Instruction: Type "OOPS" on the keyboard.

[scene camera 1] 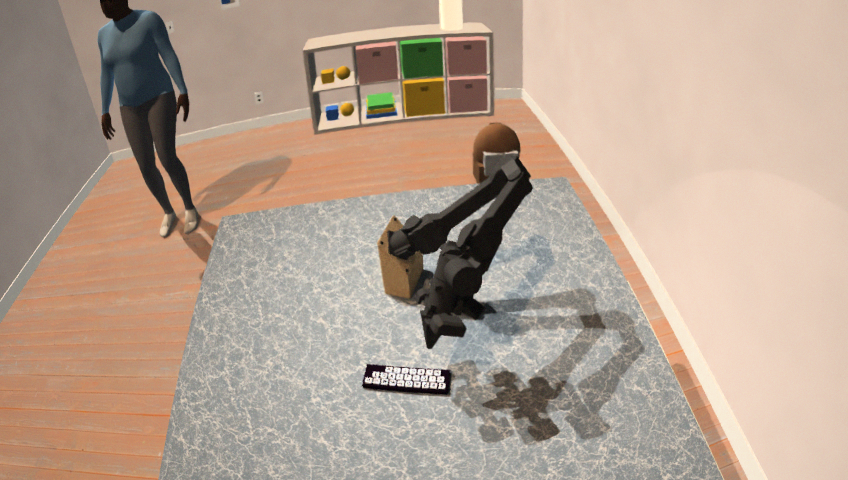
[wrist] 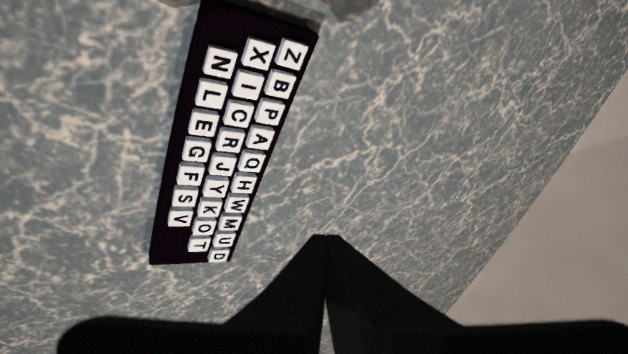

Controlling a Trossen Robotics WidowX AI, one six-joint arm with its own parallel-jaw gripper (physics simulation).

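Frame: origin at the arm's base, x right, y ahead, z up, level; metres.
Where they show: gripper, between the fingertips: (scene camera 1: 428, 348) (wrist: 324, 247); arm's base, origin of its link: (scene camera 1: 397, 245).
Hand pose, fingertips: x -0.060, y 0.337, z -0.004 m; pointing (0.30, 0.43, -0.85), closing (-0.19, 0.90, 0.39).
Note:
Each offset is from my fingertips to the top centre of the thing. Level surfaces: height alone.
A black keyboard {dx +0.057, dy -0.005, dz -0.114 m} (scene camera 1: 407, 379) (wrist: 172, 150) with white letter keys lies flat on the grey marbled surface. In the wrist view it runs from upper middle to lower left. The O key {dx +0.108, dy -0.014, dz -0.114 m} (wrist: 205, 228), the P key {dx +0.014, dy +0.021, dz -0.114 m} (wrist: 270, 113) and the S key {dx +0.077, dy -0.028, dz -0.114 m} (wrist: 185, 198) show there. My gripper (scene camera 1: 429, 344) (wrist: 324, 247) is shut and empty. In the scene view its tips are above the surface, behind the keyboard's right part. In the wrist view the tips are to the right of the keyboard's lower end, apart from the keys.
The arm's tan base block (scene camera 1: 397, 270) stands behind the keyboard. The arm casts shadows right of the keyboard. The marbled surface {dz -0.132 m} (scene camera 1: 267, 309) ends at a right edge in both views. A shelf unit (scene camera 1: 309, 89), a round brown object (scene camera 1: 496, 139) and a person (scene camera 1: 133, 59) are farther back.

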